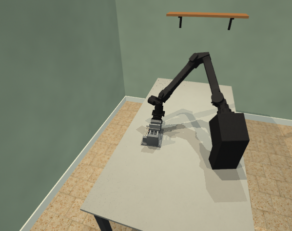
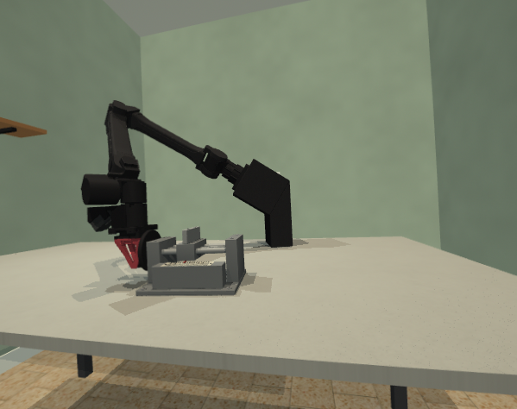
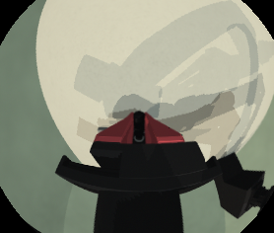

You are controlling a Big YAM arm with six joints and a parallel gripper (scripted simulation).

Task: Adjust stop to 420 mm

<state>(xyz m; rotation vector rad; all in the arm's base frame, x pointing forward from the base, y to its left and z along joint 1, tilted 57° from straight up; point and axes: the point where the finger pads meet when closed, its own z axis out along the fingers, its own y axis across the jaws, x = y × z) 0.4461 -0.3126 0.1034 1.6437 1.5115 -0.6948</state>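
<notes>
The sliding stop block lies 4 cm ahead of my hand, 14 cm to the left of it and 5 cm above it.
</notes>
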